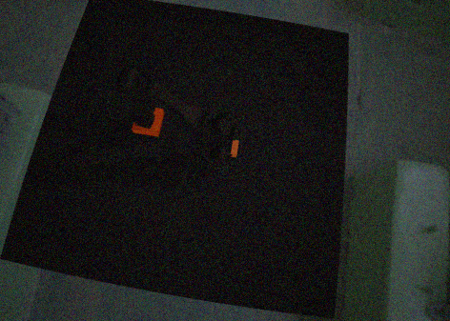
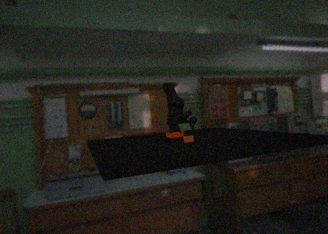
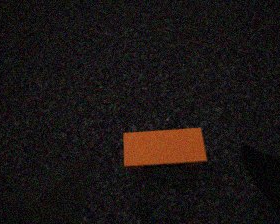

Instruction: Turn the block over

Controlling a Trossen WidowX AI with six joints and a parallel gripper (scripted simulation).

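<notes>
Right now the block is 4 cm below my gripper tip.
</notes>
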